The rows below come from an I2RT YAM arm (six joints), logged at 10 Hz.
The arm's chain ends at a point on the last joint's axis. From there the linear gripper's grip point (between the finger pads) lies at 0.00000 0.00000 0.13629 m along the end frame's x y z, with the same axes.
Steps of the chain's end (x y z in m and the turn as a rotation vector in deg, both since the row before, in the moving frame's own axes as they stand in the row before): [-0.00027, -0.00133, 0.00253, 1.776, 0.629, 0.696]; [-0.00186, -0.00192, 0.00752, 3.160, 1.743, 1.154]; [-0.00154, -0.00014, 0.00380, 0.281, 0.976, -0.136]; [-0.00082, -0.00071, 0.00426, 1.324, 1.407, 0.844]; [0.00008, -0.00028, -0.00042, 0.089, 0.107, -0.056]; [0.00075, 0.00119, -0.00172, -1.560, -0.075, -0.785]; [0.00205, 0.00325, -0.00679, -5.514, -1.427, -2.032]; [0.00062, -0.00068, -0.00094, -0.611, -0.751, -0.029]
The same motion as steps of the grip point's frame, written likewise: [0.00125, -0.00554, 0.00246, 1.776, 0.629, 0.696]; [0.00236, -0.00939, 0.00725, 3.160, 1.743, 1.154]; [0.00078, -0.00081, 0.00378, 0.281, 0.976, -0.136]; [0.00255, -0.00383, 0.00418, 1.324, 1.407, 0.844]; [0.00033, -0.00049, -0.00042, 0.089, 0.107, -0.056]; [0.00060, 0.00490, -0.00177, -1.560, -0.075, -0.785]; [-0.00111, 0.01640, -0.00746, -5.514, -1.427, -2.032]; [-0.00117, 0.00077, -0.00096, -0.611, -0.751, -0.029]
